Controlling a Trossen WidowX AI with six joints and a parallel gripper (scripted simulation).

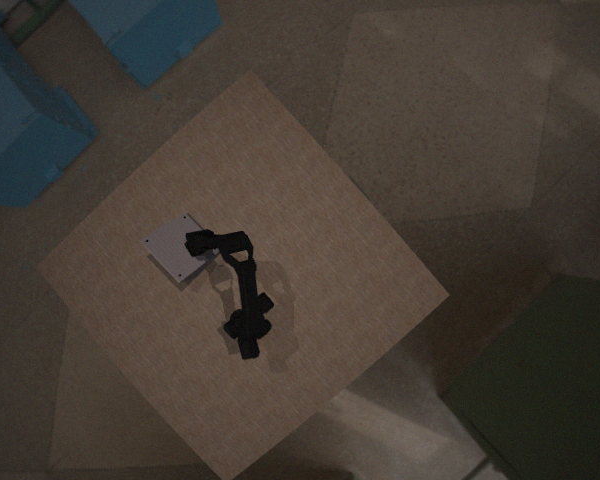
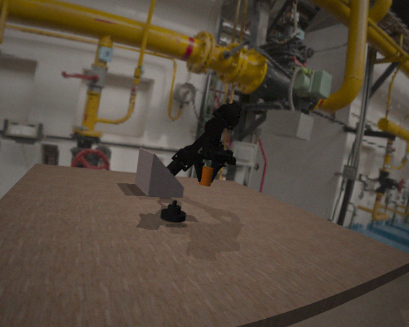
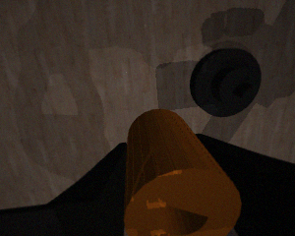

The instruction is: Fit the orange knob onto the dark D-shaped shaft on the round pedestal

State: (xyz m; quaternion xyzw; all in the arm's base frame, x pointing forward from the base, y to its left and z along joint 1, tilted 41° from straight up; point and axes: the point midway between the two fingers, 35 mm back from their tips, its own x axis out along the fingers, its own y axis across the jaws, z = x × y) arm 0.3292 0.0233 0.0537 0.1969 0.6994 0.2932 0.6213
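Now: the dark round pedestal 20 mm ahead of my gripper tip, 100 mm to the right of it and 100 mm below it. The rest, counted from my gripper tip: orange knob 20 mm above.
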